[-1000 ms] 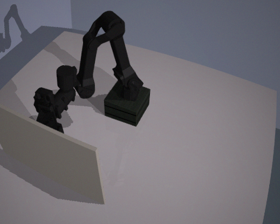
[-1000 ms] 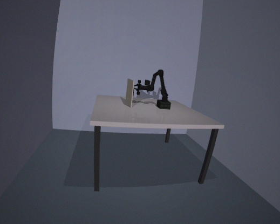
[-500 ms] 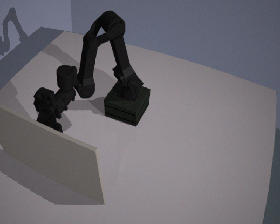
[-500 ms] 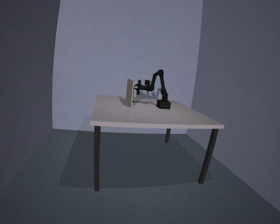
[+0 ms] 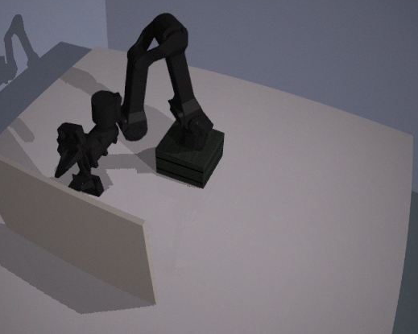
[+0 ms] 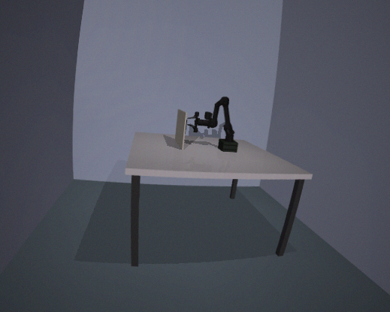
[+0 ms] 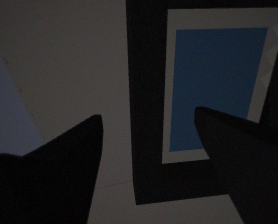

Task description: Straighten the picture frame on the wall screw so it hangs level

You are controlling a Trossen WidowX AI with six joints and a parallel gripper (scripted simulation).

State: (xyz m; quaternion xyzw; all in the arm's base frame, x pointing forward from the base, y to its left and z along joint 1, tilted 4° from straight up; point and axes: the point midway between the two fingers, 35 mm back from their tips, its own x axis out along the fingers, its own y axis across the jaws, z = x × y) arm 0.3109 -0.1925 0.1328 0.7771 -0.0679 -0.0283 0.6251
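The picture frame lies 5 cm below my gripper tip, 4 cm ahead of it and 1 cm to the left of it. The rest, counted from my gripper tip: wall panel (6 cm below, 5 cm ahead, 1 cm to the left).
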